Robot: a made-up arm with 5 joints.
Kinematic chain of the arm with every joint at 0, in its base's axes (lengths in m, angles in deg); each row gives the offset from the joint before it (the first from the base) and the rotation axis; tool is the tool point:
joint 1: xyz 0 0 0.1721 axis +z
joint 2: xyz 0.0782 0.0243 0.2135 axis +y
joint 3: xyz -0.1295 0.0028 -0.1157 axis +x
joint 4: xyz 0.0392 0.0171 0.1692 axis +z
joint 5: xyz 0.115 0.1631 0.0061 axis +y
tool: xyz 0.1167 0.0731 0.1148
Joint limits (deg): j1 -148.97..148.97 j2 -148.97..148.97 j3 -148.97..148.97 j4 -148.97..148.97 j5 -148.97..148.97
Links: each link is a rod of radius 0.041 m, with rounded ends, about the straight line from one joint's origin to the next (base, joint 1, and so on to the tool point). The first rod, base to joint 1, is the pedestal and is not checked.
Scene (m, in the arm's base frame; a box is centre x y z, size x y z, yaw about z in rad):
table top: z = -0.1
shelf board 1: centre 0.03 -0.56 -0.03 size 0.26 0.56 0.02 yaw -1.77
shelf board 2: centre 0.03 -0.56 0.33 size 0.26 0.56 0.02 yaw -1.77
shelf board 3: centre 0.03 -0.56 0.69 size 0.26 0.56 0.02 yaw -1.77
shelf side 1: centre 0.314 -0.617 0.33 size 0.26 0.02 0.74 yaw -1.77
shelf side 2: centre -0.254 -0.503 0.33 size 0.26 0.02 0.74 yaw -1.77
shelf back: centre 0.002 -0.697 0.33 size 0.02 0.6 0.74 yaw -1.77
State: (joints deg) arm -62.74 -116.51 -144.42 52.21 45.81
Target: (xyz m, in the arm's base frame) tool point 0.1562 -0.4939 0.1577
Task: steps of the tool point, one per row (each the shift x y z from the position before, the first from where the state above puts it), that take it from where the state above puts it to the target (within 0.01 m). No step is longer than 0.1 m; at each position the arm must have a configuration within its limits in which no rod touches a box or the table.
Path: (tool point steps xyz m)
1: -0.0081 0.0485 0.0131
2: 0.0042 0.0551 0.0084
3: 0.0135 0.0568 0.0010
4: 0.0198 0.0541 -0.0075
5: 0.0237 0.0481 -0.0149
6: 0.0243 -0.0357 -0.0771
7: 0.0212 -0.0107 -0.0889
8: 0.0107 0.0145 -0.0926
9: -0.0055 0.0368 -0.0875
10: -0.0086 -0.0485 0.0052
11: -0.0097 -0.0480 0.0005
12: -0.0100 -0.0461 -0.0026
13: -0.0092 -0.0431 -0.0031

